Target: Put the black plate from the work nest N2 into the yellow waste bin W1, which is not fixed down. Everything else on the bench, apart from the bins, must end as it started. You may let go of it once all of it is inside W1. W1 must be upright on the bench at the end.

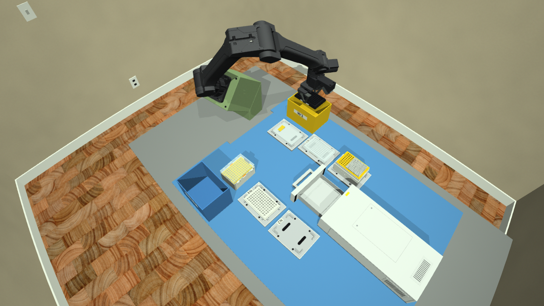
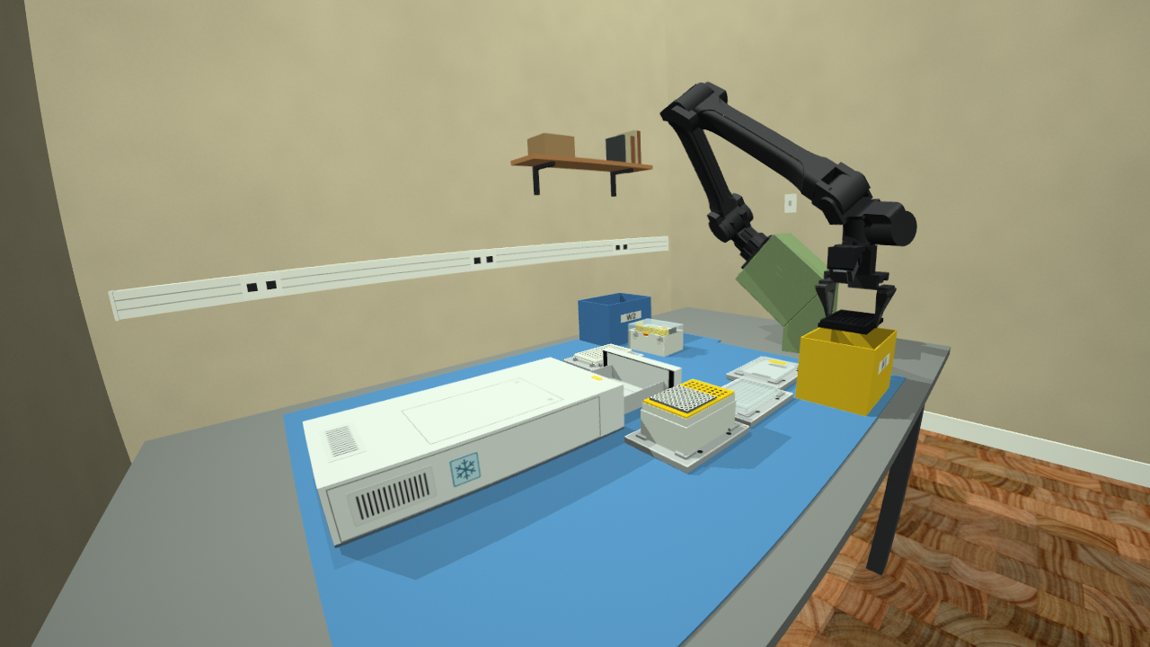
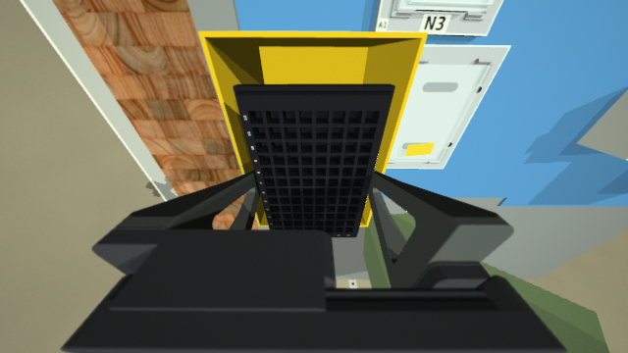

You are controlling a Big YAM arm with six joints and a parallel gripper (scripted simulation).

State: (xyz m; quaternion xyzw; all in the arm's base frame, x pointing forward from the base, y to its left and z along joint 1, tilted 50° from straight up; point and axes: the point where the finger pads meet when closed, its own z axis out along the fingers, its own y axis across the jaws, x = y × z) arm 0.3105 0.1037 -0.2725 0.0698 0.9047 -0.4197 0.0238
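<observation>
Now: hand 11 cm above the yellow waste bin W1. Round my hand: drawer: 32 cm ahead, 37 cm to the right, 11 cm below; black plate: right at my hand; yellow-topped tip box: 32 cm ahead, 18 cm to the right, 9 cm below.
</observation>
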